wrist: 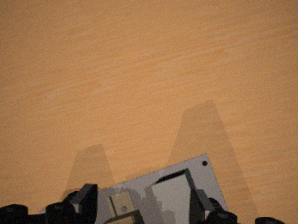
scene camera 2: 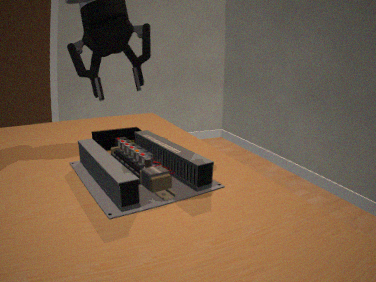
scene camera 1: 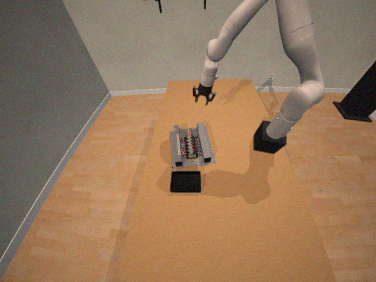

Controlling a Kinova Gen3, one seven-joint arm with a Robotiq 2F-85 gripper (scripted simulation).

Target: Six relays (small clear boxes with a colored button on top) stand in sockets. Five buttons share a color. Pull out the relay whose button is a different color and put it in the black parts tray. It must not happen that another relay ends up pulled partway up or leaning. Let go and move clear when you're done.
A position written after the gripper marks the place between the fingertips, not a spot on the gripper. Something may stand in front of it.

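The gripper (scene camera 2: 120,95) is visible in the scene, and the wrist view shows the gripper (wrist: 143,202) too.
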